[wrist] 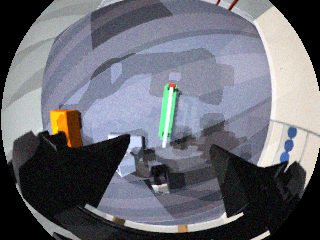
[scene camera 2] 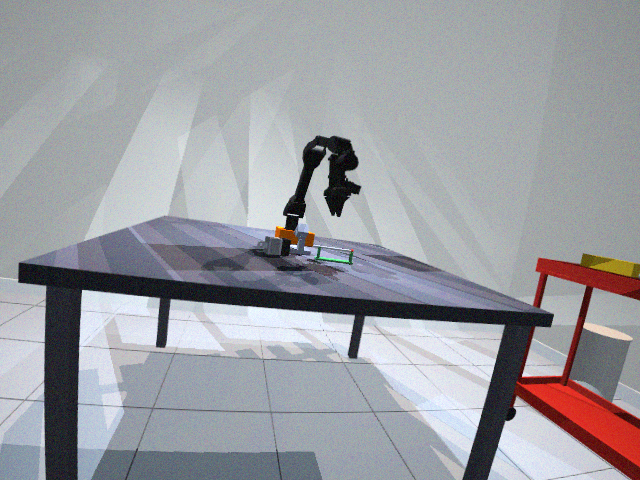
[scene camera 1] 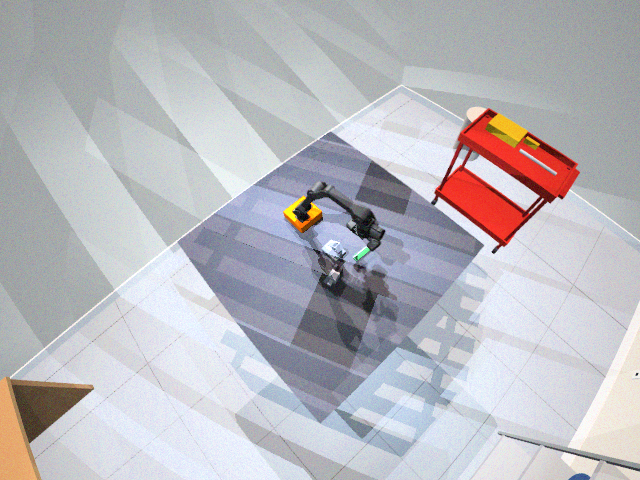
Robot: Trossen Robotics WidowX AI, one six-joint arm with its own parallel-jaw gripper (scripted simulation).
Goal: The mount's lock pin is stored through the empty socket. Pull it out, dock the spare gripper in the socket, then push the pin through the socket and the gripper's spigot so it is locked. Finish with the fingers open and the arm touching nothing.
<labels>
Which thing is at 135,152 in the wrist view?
A mount.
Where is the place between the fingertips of my gripper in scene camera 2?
At 335,216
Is my gripper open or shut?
Open.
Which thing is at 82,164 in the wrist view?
My gripper.
</labels>
